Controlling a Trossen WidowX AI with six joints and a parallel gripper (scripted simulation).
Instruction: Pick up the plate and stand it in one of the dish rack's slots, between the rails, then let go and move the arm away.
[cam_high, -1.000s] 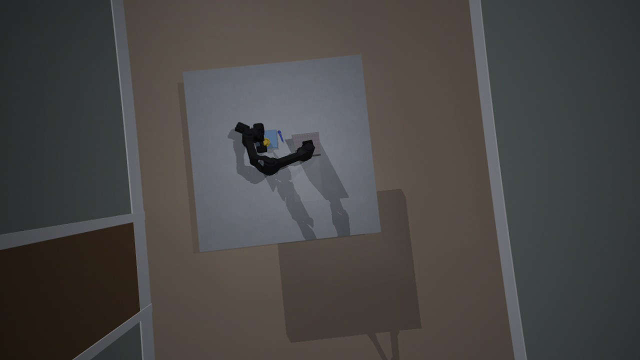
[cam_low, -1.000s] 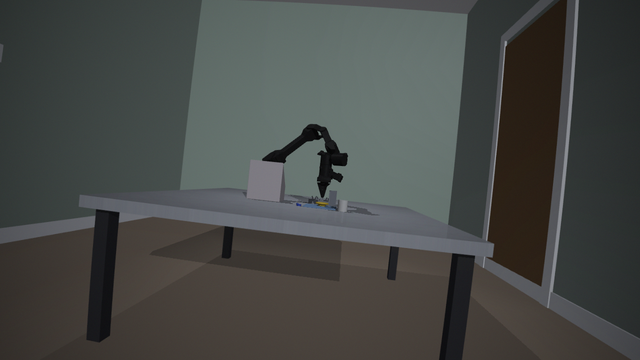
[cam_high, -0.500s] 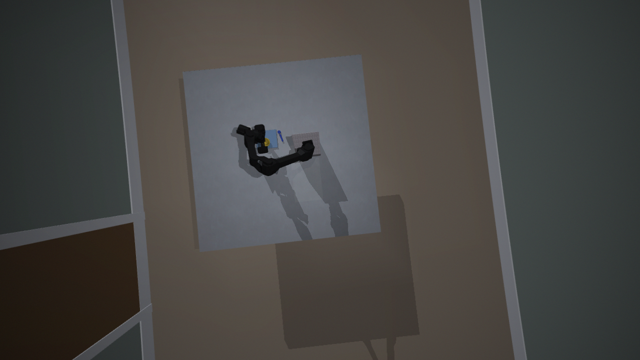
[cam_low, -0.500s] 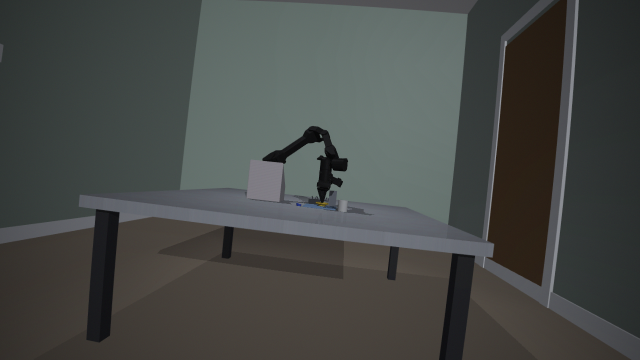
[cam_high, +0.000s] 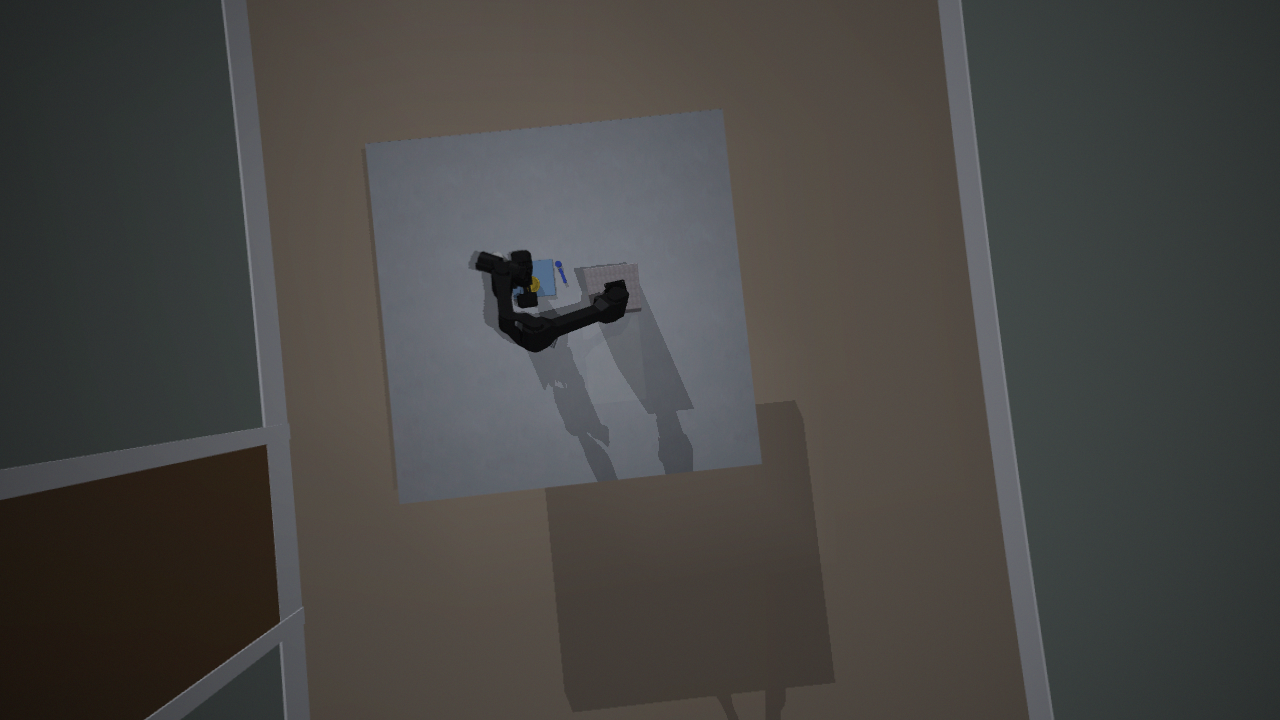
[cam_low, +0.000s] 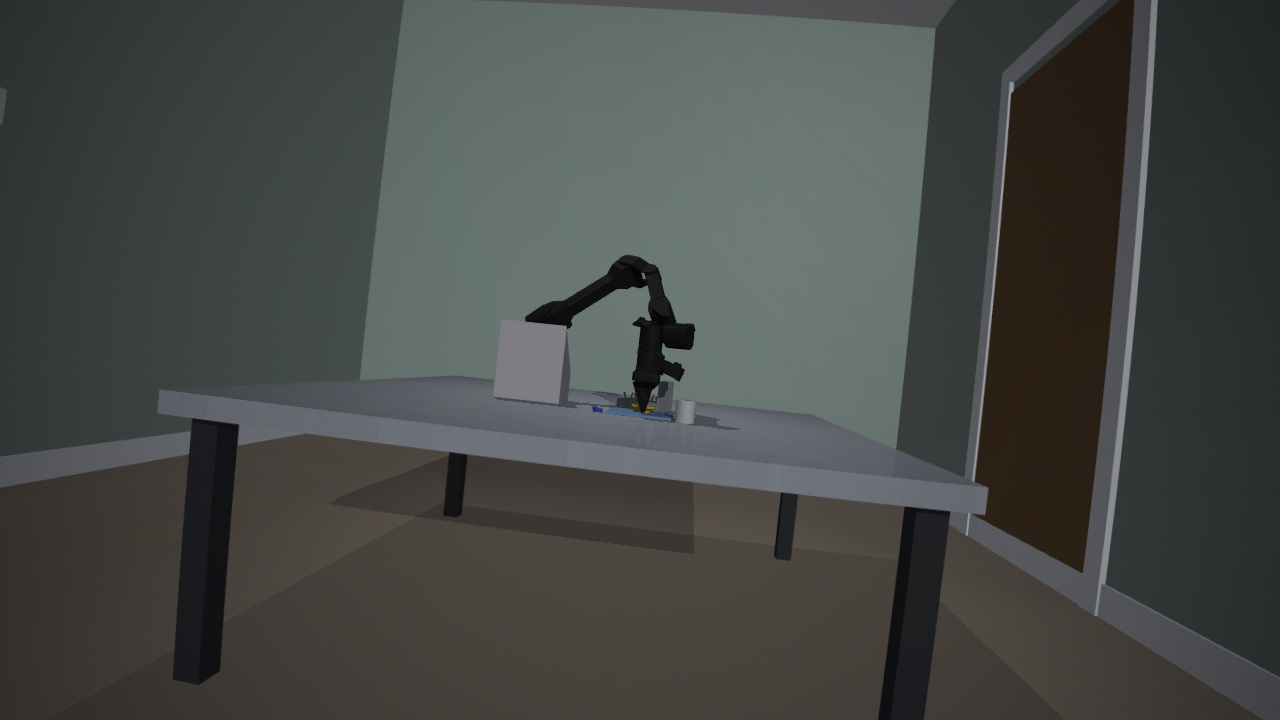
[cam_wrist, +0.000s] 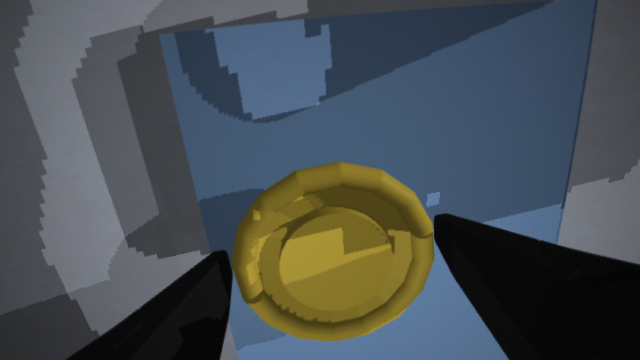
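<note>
Right now the blue mat is 2 cm to the right of my gripper tip, 1 cm below it and 1 cm behind it. Round my gripper tip: white cup: 10 cm to the right, 9 cm ahead, 2 cm above; then yellow plate: 1 cm above; then blue spoon: 11 cm behind, 4 cm to the right.
</note>
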